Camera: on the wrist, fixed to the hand. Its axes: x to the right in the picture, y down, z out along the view.
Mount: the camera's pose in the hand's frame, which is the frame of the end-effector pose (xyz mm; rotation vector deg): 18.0 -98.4 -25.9 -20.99 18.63 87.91
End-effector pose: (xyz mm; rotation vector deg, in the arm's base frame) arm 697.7 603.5 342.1 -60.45 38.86 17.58
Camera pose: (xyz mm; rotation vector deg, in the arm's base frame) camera 755.0 532.5 390.7 -41.29 97.40 94.17
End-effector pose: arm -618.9 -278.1 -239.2 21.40 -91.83 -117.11
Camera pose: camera -642.6 -292.3 -338.8 -29.78 -42.09 -51.90
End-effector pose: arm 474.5 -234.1 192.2 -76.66 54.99 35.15
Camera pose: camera 560.1 -278.6 229.3 -44.22 125.79 103.01
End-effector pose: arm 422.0 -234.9 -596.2 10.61 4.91 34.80
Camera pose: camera 488.3 -300.0 -641.5 -15.10 7.87 123.88
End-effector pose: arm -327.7 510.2 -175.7 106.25 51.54 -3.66
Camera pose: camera -383.2 560.0 -247.2 100.91 -27.16 72.12
